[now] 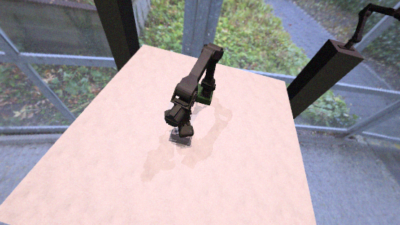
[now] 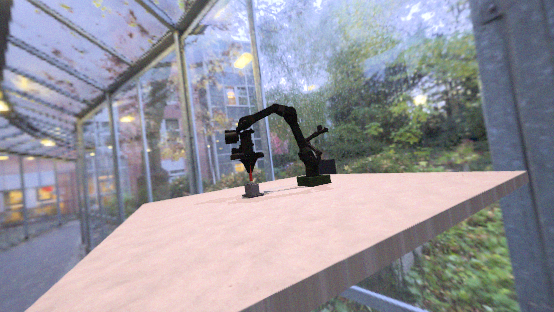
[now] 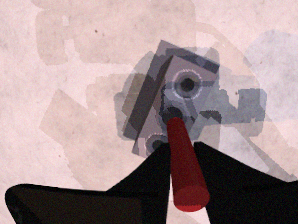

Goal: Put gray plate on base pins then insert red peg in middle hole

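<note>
Now: the gray plate 70 mm below my gripper tip. Also, from my gripper tip: red peg right at my gripper tip.
</note>
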